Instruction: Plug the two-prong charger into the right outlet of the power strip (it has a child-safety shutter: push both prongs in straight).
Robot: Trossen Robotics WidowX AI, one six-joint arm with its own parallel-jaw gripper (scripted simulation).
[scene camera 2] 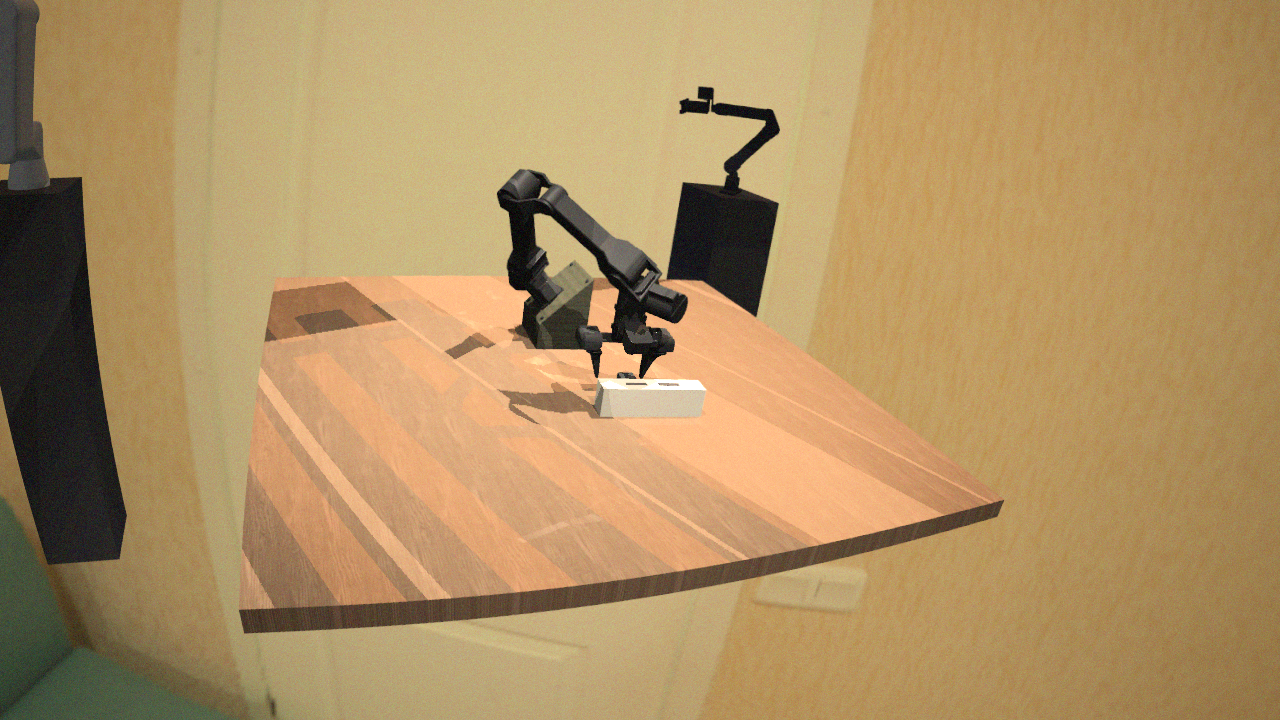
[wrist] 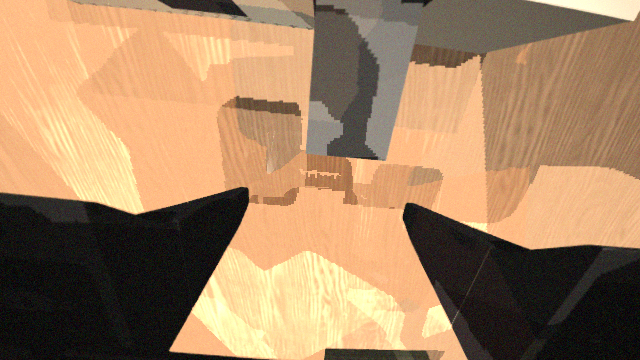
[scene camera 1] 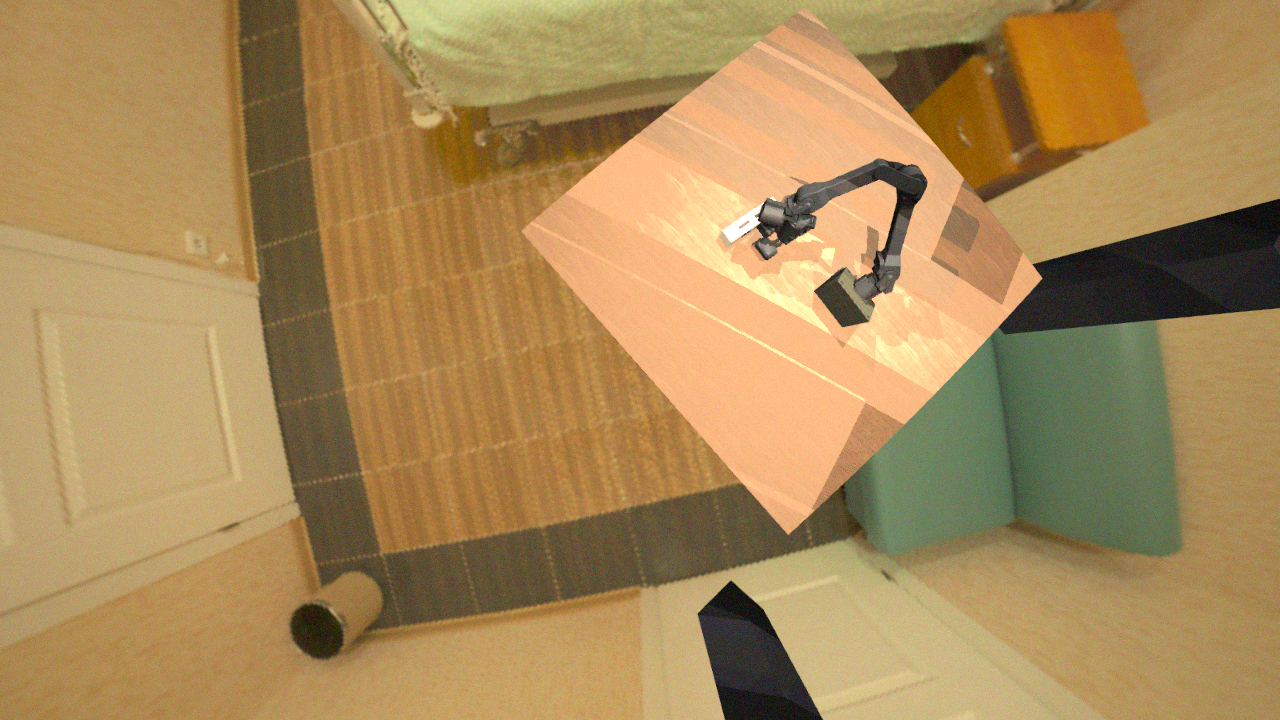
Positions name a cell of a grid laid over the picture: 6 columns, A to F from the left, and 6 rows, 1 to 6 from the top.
Scene:
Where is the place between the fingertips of my gripper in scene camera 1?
At D3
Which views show my gripper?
Scene camera 2, the wrist view and scene camera 1: all of them.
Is my gripper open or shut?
Open.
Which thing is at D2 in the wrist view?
A two-prong charger.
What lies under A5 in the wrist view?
My gripper.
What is my gripper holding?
Nothing.

